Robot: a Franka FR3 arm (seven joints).
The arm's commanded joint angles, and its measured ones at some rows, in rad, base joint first. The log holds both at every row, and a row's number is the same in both.
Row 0, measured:
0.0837, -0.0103, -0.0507, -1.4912, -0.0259, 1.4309, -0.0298
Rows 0 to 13, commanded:
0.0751, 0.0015, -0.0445, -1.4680, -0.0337, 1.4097, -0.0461
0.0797, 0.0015, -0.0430, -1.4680, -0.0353, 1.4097, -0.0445
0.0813, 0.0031, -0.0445, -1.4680, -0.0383, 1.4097, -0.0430
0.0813, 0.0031, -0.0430, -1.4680, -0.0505, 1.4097, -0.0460
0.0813, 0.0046, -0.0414, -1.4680, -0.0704, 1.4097, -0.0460
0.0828, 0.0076, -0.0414, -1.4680, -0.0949, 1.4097, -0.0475
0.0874, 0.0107, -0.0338, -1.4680, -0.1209, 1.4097, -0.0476
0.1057, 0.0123, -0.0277, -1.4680, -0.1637, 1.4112, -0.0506
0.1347, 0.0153, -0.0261, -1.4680, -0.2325, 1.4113, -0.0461
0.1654, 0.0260, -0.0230, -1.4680, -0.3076, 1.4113, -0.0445
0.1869, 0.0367, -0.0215, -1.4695, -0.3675, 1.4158, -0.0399
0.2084, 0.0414, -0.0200, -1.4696, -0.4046, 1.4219, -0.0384
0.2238, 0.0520, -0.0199, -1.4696, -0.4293, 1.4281, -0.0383
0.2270, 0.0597, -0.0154, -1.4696, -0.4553, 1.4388, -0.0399
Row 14, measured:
0.1949, 0.0228, -0.0193, -1.4907, -0.3671, 1.4308, -0.0310
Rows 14 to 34, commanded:
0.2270, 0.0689, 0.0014, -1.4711, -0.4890, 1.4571, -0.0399
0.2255, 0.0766, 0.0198, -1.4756, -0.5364, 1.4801, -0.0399
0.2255, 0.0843, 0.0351, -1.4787, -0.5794, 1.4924, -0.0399
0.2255, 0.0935, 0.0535, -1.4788, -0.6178, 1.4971, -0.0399
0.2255, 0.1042, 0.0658, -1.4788, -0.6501, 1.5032, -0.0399
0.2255, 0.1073, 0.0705, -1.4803, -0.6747, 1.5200, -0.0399
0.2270, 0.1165, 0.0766, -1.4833, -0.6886, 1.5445, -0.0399
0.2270, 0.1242, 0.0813, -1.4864, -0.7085, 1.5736, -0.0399
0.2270, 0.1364, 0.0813, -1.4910, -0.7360, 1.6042, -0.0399
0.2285, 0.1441, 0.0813, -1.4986, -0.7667, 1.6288, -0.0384
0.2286, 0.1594, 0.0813, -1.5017, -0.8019, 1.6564, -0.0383
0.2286, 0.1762, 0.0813, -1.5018, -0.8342, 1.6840, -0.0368
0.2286, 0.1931, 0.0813, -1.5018, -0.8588, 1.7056, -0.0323
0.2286, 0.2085, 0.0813, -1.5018, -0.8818, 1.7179, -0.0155
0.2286, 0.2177, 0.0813, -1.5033, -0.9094, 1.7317, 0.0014
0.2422, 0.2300, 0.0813, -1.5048, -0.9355, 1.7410, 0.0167
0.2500, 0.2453, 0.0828, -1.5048, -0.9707, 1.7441, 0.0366
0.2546, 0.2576, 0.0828, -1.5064, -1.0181, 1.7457, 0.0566
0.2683, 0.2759, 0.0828, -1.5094, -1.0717, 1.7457, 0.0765
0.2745, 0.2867, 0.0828, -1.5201, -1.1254, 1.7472, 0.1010
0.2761, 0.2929, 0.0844, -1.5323, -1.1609, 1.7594, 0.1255
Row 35, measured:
0.2602, 0.2664, 0.0814, -1.5027, -1.0384, 1.7322, 0.0458
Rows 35 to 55, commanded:
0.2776, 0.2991, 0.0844, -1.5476, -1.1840, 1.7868, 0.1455
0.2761, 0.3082, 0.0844, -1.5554, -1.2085, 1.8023, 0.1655
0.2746, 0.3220, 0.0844, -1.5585, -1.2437, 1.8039, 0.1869
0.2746, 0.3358, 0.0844, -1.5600, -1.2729, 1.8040, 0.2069
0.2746, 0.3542, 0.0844, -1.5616, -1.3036, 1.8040, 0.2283
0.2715, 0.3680, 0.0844, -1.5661, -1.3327, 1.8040, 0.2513
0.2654, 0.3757, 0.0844, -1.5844, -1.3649, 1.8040, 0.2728
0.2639, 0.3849, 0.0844, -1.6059, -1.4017, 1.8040, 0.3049
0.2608, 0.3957, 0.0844, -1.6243, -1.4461, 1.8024, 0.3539
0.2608, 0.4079, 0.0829, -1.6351, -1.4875, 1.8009, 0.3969
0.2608, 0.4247, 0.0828, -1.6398, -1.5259, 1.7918, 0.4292
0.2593, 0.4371, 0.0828, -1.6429, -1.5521, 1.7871, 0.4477
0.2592, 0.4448, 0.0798, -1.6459, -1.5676, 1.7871, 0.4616
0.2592, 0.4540, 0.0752, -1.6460, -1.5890, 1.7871, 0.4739
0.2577, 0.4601, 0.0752, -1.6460, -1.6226, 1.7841, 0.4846
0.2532, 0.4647, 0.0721, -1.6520, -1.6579, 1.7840, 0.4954
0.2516, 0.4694, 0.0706, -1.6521, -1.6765, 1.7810, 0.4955
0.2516, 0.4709, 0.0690, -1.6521, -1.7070, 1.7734, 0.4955
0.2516, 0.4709, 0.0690, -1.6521, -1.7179, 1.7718, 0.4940
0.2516, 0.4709, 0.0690, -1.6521, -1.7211, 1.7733, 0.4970
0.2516, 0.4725, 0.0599, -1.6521, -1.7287, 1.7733, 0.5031
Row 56, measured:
0.2641, 0.4727, 0.0585, -1.6376, -1.6831, 1.7787, 0.4688
